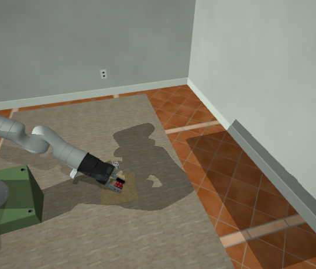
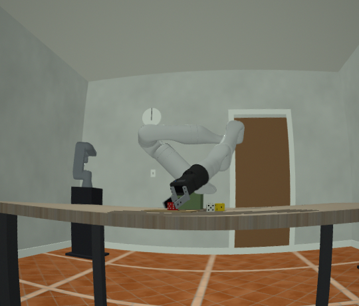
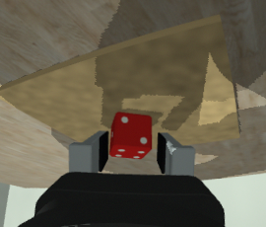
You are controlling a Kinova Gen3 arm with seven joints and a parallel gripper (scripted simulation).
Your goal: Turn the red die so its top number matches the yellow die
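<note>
Right now the red die is 10 mm below my hand. Round my hand: tan mat: 20 mm below; white die: 120 mm to the left, 10 mm below; yellow die: 70 mm behind, 140 mm to the left, 10 mm below.
</note>
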